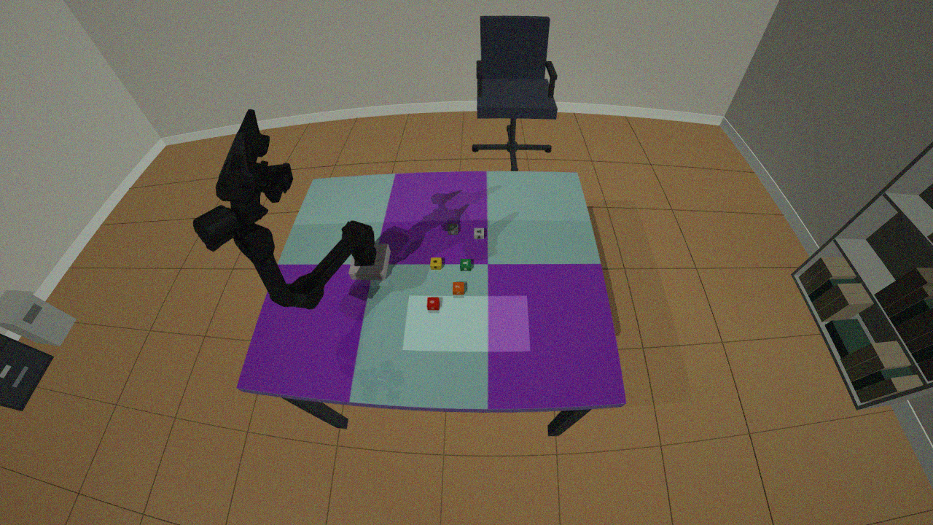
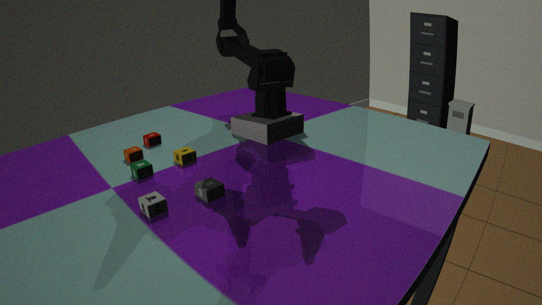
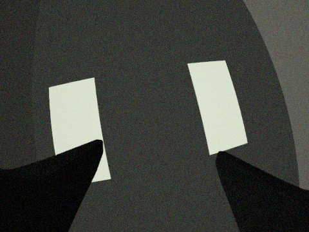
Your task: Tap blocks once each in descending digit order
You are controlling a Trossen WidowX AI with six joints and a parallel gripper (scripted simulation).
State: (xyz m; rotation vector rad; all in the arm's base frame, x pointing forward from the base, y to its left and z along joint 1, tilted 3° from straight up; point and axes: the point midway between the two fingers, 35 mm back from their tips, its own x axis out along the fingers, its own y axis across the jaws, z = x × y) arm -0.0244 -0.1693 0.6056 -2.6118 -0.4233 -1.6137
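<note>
The green block lies 330 mm ahead of my gripper tip, 170 mm to the left of it and 660 mm below it. From my gripper tip the other things lie so: red block marked 0 (230 mm ahead, 30 mm to the left, 660 mm below); then yellow 8 block (240 mm ahead, 180 mm to the left, 660 mm below); then orange 7 block (310 mm ahead, 80 mm to the left, 660 mm below).
</note>
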